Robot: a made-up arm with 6 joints.
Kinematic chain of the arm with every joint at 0, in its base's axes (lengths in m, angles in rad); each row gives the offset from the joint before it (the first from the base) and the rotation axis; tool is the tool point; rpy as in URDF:
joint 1: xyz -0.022 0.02 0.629 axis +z
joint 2: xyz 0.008 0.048 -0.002 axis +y
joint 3: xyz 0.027 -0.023 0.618 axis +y
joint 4: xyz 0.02 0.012 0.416 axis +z
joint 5: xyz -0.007 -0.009 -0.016 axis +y
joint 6: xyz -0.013 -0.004 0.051 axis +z
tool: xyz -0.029 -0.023 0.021 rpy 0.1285 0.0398 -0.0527
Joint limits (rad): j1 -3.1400..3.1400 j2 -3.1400..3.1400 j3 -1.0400..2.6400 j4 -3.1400..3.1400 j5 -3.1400..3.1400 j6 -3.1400..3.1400
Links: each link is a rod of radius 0.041 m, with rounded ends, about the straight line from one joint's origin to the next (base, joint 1, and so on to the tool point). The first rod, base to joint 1, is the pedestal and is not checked.
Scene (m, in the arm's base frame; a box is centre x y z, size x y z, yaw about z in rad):
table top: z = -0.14
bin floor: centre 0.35 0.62 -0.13 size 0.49 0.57 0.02 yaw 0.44
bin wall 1: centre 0.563 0.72 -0 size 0.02 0.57 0.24 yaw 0.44
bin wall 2: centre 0.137 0.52 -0 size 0.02 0.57 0.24 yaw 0.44
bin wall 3: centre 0.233 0.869 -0 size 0.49 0.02 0.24 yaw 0.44
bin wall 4: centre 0.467 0.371 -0 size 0.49 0.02 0.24 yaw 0.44
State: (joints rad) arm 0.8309 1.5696 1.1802 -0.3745 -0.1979 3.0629
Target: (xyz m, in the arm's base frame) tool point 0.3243 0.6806 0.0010
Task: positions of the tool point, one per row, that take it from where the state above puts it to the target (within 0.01 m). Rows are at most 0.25 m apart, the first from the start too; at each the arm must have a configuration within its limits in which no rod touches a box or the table.
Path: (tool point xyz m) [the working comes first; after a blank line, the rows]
Joints at the target: 1.0253 1.8115 0.9891 -0.3719 -0.2318 3.0713
Straight joint move there: clear.

1: 0.3243 0.6806 0.0010

